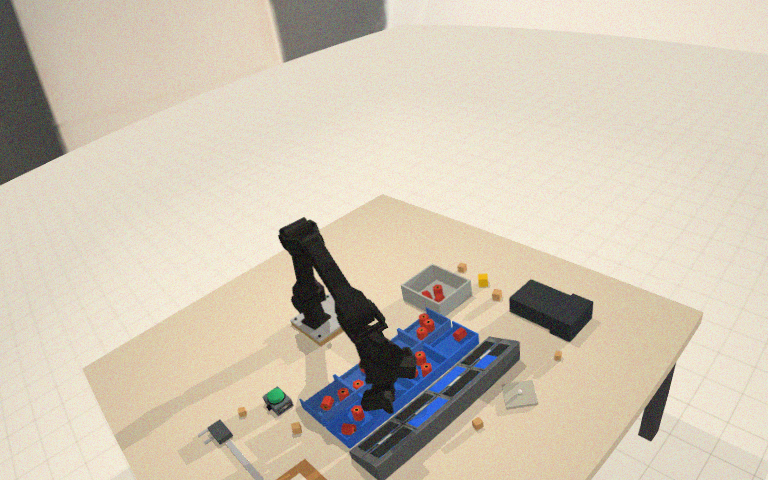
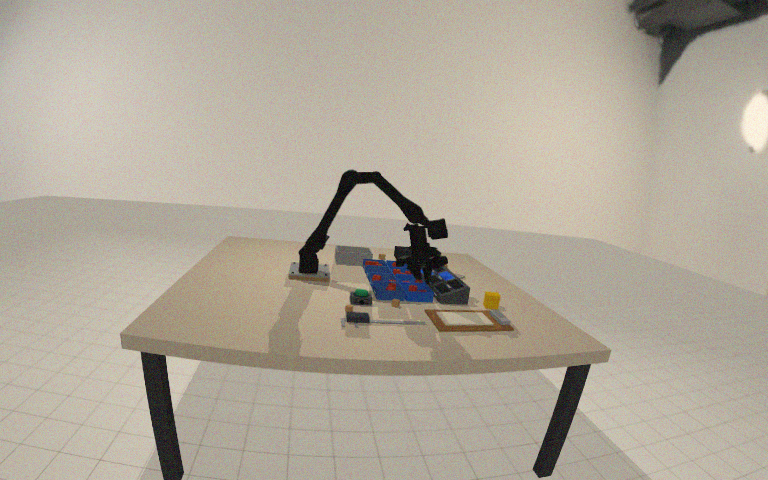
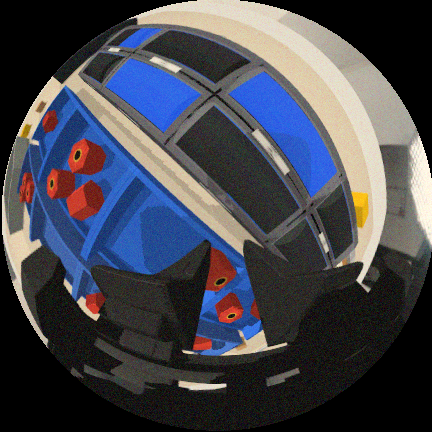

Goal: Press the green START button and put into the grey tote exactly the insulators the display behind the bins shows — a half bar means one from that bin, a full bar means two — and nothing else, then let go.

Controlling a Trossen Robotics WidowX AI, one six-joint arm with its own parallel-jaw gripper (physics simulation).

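Places are measured from the arm's base along level axes (x ahead, y left, z up), in centimetres.
Pixels of known places: gripper, between the fingertips: [image 1: 392, 409] [image 2: 424, 284] [image 3: 226, 244]; arm's base, origin of its link: [image 1: 316, 319] [image 2: 307, 270].
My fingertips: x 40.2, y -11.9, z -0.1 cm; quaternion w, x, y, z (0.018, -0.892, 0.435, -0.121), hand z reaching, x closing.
Observation:
Ahead of a thing's pixels: the offset from my fingertips to its top centre. "spot": to the spot under its first point.
My gripper [image 1: 379, 402] [image 2: 425, 273] [image 3: 226, 244] is shut on a red hexagonal insulator @(dx -2.3, dy -0.5, dz +1.9 cm) [image 3: 219, 271], held over the near-middle part of the blue bin tray [image 1: 441, 340] [image 2: 403, 291] [image 3: 160, 225]. More red insulators lie in the bins, such as a group of three @(dx -5.7, dy +16.4, dz +1.1 cm) [image 3: 76, 177] and some near the far end @(spot: dx -12.0, dy +26.1, dz +0.2 cm) [image 1: 425, 326]. The grey tote @(dx -18.9, dy +39.4, dz +3.3 cm) [image 1: 458, 295] [image 2: 353, 254] beyond the bins holds red insulators @(dx -19.1, dy +40.2, dz +1.0 cm) [image 1: 435, 292]. The dark display [image 1: 382, 454] [image 2: 454, 290] [image 3: 209, 100] runs along the bins with some blue-lit bars. The green START button @(dx -25.4, dy -14.5, dz +1.9 cm) [image 1: 275, 395] [image 2: 361, 293] stands left of the bins.
A black box @(dx +12.9, dy +48.2, dz +3.5 cm) [image 1: 551, 310] and a yellow cube [image 1: 482, 280] [image 2: 492, 300] lie past the display. A grey plate @(dx +20.7, dy +20.5, dz -1.6 cm) [image 1: 519, 394], a wooden frame @(dx +4.1, dy -30.7, dz -0.3 cm) [image 2: 468, 320], a flat tool @(spot: dx -28.7, dy -30.3, dz -0.2 cm) [image 1: 220, 430] and small tan cubes @(dx +17.9, dy +8.0, dz -0.3 cm) [image 1: 477, 423] are scattered around.

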